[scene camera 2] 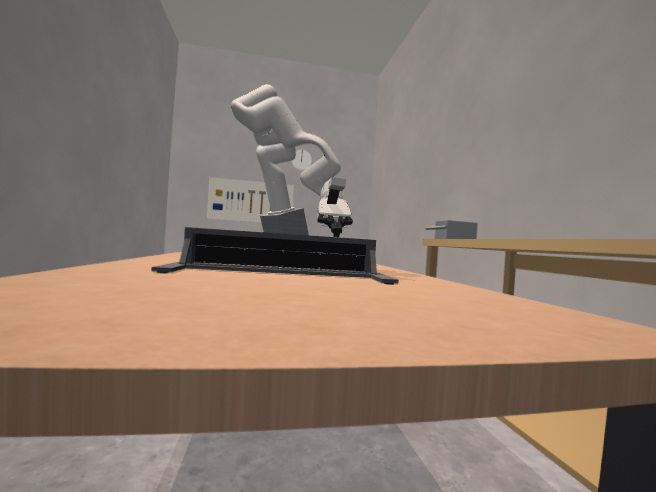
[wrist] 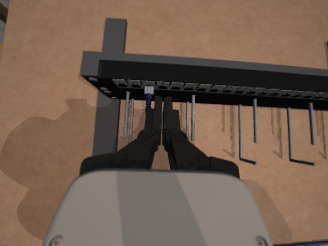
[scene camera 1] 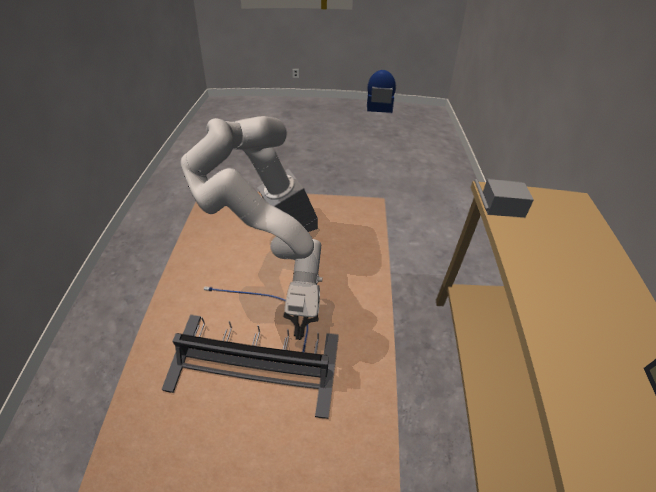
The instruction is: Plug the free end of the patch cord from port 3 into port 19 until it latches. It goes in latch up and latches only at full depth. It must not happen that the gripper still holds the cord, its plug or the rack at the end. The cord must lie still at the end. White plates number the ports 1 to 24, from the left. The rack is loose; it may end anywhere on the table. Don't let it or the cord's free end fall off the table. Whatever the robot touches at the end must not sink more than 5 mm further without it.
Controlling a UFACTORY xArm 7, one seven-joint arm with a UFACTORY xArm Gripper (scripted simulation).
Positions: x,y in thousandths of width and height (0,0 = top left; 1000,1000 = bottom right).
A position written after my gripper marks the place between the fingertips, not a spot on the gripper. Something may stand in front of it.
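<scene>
Visible: my gripper (scene camera 1: 455,690), (scene camera 2: 514,475), (wrist: 495,433).
</scene>
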